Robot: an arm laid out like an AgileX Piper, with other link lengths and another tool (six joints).
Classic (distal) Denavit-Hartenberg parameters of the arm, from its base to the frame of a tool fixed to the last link. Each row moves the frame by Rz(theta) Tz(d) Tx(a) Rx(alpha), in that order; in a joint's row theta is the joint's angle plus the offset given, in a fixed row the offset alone. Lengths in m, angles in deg.
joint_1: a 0; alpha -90; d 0.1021; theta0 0
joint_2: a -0.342; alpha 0; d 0; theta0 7.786
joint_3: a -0.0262; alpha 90; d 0; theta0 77.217
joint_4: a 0; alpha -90; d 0.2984; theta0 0
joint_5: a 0; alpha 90; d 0; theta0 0
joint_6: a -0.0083; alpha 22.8; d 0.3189; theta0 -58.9
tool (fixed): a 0; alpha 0; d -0.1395; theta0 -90
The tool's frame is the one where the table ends.
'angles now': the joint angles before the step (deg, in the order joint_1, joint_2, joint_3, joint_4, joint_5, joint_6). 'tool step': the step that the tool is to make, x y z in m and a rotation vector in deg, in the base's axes. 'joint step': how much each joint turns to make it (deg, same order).
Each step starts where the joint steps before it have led.
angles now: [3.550, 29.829, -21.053, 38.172, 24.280, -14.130]
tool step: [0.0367, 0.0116, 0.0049, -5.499, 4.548, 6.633]
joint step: [1.792, 14.034, -7.542, 3.288, 1.510, -9.896]
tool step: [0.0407, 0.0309, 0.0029, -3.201, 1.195, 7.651]
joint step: [6.610, 12.899, -7.290, 3.338, -2.651, -7.117]
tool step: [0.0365, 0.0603, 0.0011, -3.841, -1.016, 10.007]
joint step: [10.570, 12.916, -9.499, -0.979, -3.534, -2.826]
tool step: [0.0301, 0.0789, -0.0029, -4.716, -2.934, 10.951]
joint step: [10.056, 13.274, -12.409, -5.275, -1.635, -0.249]
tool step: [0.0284, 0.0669, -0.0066, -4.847, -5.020, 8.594]
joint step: [6.178, 11.425, -12.688, -7.315, 0.003, 0.042]
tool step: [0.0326, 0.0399, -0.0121, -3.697, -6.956, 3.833]
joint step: [2.781, 8.149, -8.505, -7.255, -2.906, -0.008]
